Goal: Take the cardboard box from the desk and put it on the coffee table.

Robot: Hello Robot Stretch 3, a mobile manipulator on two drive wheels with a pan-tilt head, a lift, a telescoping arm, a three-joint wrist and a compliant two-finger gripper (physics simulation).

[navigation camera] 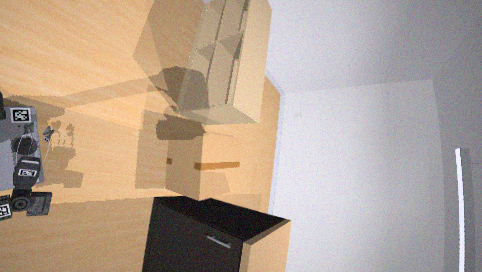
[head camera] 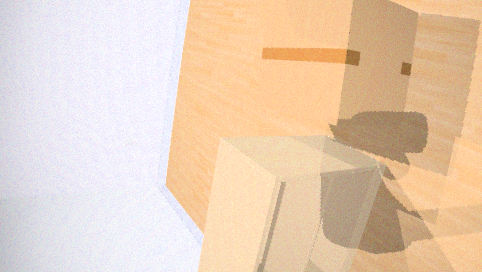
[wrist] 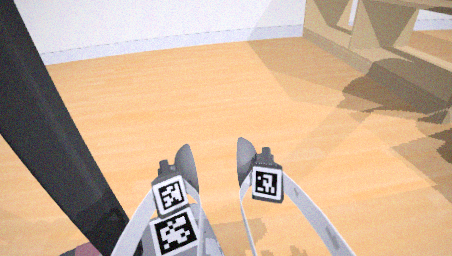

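Pixels of known places: gripper, fingertip midpoint: point(navigation camera: 41, 124) point(wrist: 215, 158); robot's base, link origin: point(navigation camera: 25, 144).
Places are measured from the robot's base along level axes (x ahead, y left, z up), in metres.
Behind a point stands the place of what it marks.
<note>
A large tan box with a brown tape stripe point(head camera: 377, 55) {x 0.779, y -0.250, z 0.238 m} point(navigation camera: 184, 172) {x 0.772, y -0.286, z 0.236 m} stands on the floor between a shelf and a dark cabinet. I cannot tell whether it is the cardboard box of the task. No desk and no coffee table show in the three views. My gripper point(navigation camera: 48, 134) point(wrist: 215, 158) {x 0.055, y 0.086, z 0.309 m} is open and empty, its two grey fingertips apart above the wood floor. In the navigation camera view it is at the left, close to my base and well apart from the tan box.
A pale wooden shelf unit point(head camera: 235, 200) {x 1.125, y 0.280, z 0.611 m} point(navigation camera: 252, 65) {x 1.163, y 0.492, z 0.611 m} point(wrist: 327, 42) {x 1.155, y 0.956, z 0.056 m} stands beside the tan box. A black-fronted cabinet point(navigation camera: 185, 235) {x 0.553, y -0.567, z 0.484 m} with a metal handle stands on the box's other side. A white wall point(head camera: 75, 100) {x 3.160, y -0.203, z 0.912 m} point(navigation camera: 360, 150) {x 3.085, y -0.427, z 1.429 m} point(wrist: 150, 20) {x 0.221, y 1.710, z 0.210 m} runs behind. A dark post point(wrist: 45, 115) crosses the wrist view's left.
</note>
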